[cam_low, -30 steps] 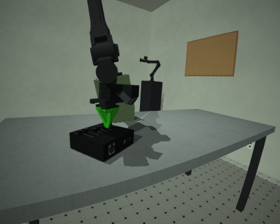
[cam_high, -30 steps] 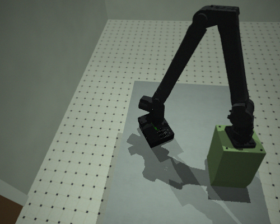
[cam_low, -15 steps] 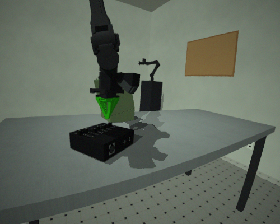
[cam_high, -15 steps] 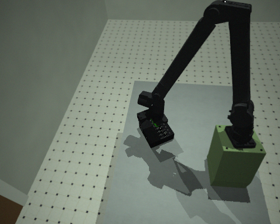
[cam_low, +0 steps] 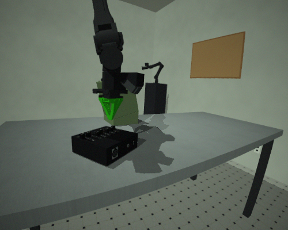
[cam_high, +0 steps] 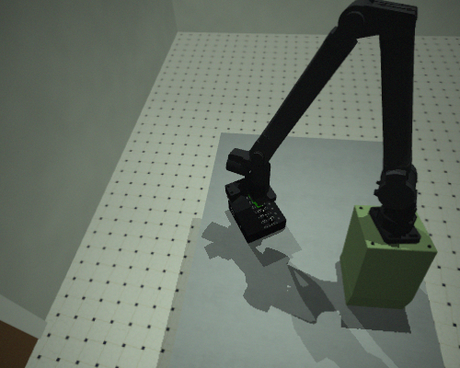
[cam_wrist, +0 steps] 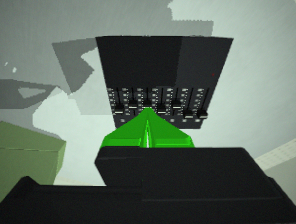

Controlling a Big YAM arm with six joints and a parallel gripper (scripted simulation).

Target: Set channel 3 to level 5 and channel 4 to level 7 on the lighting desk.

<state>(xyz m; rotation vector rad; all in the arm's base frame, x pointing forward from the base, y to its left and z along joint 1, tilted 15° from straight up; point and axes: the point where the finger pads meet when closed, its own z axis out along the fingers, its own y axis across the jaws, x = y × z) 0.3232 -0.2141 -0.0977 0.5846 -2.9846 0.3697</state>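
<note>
Now: the channel 4 fader cap 10 mm behind my hand, 30 mm to the right of it and 50 mm below it. Also, from my hand: channel 3 fader cap: 10 mm behind, 10 mm to the right, 50 mm below.
</note>
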